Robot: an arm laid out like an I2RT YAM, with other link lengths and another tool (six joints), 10 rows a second.
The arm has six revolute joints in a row. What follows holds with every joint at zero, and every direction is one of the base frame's. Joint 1 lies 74.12 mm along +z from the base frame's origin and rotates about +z. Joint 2 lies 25.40 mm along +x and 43.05 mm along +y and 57.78 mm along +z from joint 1 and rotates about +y. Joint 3 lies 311.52 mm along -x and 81.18 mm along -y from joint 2 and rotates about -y. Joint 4 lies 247.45 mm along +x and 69.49 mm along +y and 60.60 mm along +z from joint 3 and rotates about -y. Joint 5 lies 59.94 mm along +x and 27.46 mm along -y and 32.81 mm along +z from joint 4 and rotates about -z. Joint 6 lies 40.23 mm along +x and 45.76 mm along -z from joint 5 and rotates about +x. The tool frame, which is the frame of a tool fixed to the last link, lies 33.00 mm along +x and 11.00 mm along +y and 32.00 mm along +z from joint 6; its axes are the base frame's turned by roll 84.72, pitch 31.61 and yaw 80.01 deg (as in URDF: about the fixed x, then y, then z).
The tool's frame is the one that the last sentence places.
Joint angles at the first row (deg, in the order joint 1, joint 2, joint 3, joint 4, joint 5, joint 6):
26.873, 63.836, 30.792, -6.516, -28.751, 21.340
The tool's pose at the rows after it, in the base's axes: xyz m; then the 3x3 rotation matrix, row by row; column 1 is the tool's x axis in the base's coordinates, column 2 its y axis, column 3 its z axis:
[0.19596, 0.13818, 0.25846], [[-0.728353, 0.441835, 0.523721], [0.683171, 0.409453, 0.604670], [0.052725, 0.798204, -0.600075]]
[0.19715, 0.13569, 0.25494], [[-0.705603, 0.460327, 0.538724], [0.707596, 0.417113, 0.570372], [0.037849, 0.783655, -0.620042]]
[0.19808, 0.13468, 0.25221], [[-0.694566, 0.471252, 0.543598], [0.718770, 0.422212, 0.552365], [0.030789, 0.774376, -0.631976]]
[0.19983, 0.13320, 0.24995], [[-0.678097, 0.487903, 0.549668], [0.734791, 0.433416, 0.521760], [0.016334, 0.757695, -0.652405]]
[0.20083, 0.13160, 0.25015], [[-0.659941, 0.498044, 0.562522], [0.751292, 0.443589, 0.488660], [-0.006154, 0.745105, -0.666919]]
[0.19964, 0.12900, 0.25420], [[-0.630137, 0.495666, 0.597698], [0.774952, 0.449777, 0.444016], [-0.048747, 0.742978, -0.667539]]
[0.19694, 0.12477, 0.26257], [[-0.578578, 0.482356, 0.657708], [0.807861, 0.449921, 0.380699], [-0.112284, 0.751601, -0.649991]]
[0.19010, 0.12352, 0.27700], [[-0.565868, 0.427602, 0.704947], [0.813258, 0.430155, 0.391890], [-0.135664, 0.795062, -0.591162]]
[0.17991, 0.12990, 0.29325], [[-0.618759, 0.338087, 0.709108], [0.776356, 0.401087, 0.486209], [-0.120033, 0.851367, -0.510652]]
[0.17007, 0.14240, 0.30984], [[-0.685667, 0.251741, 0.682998], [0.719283, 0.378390, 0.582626], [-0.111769, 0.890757, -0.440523]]
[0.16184, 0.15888, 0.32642], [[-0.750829, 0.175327, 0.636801], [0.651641, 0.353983, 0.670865], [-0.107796, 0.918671, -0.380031]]
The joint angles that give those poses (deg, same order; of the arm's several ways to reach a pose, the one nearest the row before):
26.870, 63.866, 30.239, -7.036, -25.977, 21.389
26.871, 63.984, 30.069, -7.686, -23.749, 21.678
26.878, 64.280, 29.930, -7.909, -22.664, 21.792
26.876, 64.687, 30.250, -9.047, -20.894, 21.764
27.067, 64.624, 30.748, -10.338, -18.687, 21.763
27.806, 63.391, 31.166, -11.465, -14.914, 22.072
29.080, 61.120, 31.639, -12.430, -9.134, 22.748
30.202, 57.822, 31.818, -11.584, -7.477, 22.911
31.879, 55.029, 31.966, -9.071, -10.580, 22.514
35.096, 53.905, 33.142, -6.918, -13.195, 22.253
39.085, 54.375, 35.097, -4.684, -15.224, 22.202

